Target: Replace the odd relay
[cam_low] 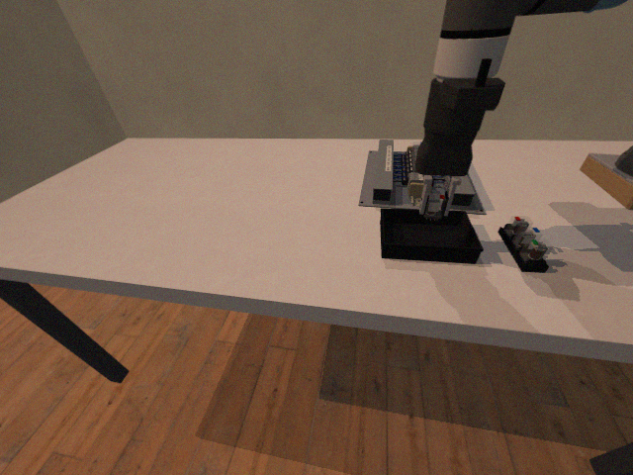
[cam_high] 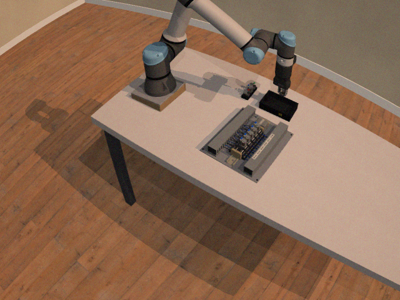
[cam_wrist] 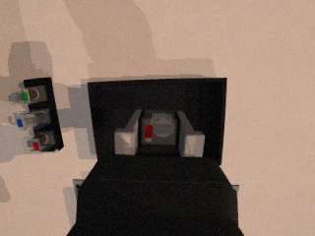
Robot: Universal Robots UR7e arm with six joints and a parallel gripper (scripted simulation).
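The black tray is 20 mm to the right of my hand and 80 mm below it. From my hand the other things lie so: black spare holder 170 mm behind, 20 mm to the left, 90 mm below; then green-button relay 160 mm behind, 50 mm to the left, 70 mm below.
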